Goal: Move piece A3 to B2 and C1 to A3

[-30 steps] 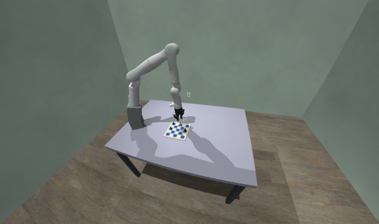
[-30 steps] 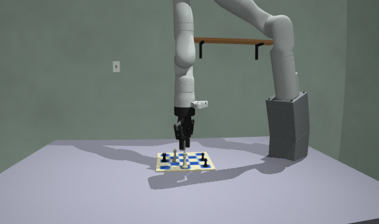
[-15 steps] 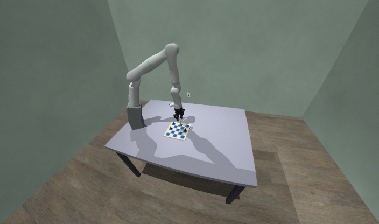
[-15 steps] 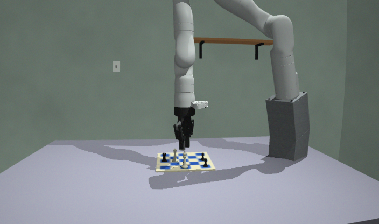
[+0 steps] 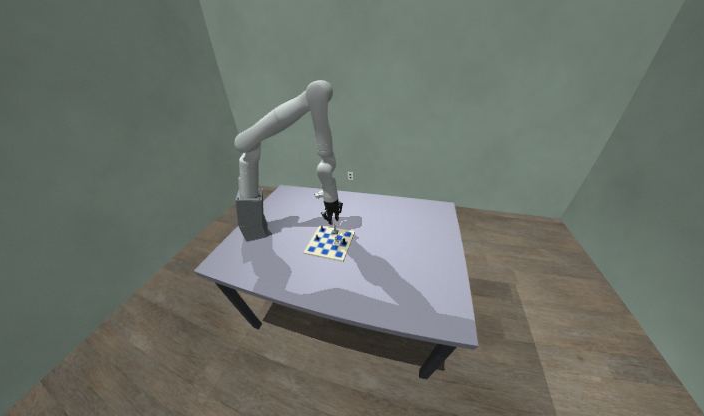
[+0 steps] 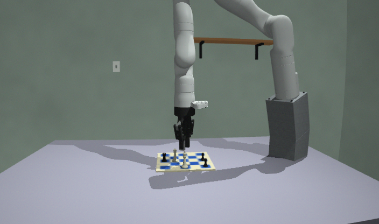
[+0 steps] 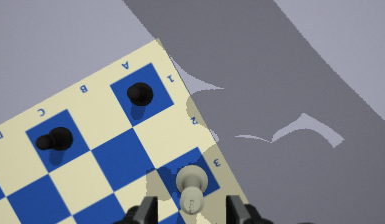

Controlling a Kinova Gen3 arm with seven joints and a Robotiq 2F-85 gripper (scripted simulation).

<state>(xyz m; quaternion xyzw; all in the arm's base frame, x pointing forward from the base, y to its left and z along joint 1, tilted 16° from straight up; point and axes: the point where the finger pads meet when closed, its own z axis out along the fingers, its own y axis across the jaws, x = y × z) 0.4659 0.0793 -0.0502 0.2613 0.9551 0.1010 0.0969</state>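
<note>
Right now the white king is 60 mm below my hand. Round my hand: black rook (70 mm ahead, 80 mm to the right, 70 mm below); cream chessboard (80 mm to the right, 90 mm below).
</note>
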